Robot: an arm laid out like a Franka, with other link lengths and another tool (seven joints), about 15 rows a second.
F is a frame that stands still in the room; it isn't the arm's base.
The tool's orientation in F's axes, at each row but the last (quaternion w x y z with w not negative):
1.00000 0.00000 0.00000 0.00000
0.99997 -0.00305 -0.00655 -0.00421
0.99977 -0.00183 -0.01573 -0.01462
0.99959 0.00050 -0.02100 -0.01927
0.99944 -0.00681 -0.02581 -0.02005
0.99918 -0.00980 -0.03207 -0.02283
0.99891 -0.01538 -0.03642 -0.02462
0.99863 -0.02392 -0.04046 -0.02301
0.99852 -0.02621 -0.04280 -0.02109
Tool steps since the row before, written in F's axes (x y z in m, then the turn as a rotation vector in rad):
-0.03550 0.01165 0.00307 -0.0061 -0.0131 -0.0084
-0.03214 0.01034 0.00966 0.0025 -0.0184 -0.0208
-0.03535 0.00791 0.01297 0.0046 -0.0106 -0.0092
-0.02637 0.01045 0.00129 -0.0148 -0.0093 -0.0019
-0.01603 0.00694 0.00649 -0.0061 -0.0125 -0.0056
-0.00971 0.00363 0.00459 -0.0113 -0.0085 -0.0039
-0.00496 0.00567 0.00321 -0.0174 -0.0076 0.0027
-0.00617 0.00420 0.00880 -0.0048 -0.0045 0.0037
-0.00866 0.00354 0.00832 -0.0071 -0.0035 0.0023
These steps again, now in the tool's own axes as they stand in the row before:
-0.03550 0.01165 0.00307 -0.0061 -0.0131 -0.0084
-0.03210 0.01001 0.01014 0.0024 -0.0183 -0.0209
-0.03514 0.00683 0.01411 0.0046 -0.0104 -0.0094
-0.02668 0.00943 0.00239 -0.0145 -0.0099 -0.0013
-0.01593 0.00620 0.00741 -0.0059 -0.0127 -0.0055
-0.00955 0.00309 0.00527 -0.0111 -0.0089 -0.0034
-0.00498 0.00532 0.00374 -0.0168 -0.0085 0.0037
-0.00561 0.00349 0.00946 -0.0043 -0.0049 0.0038
-0.00804 0.00273 0.00920 -0.0067 -0.0039 0.0027

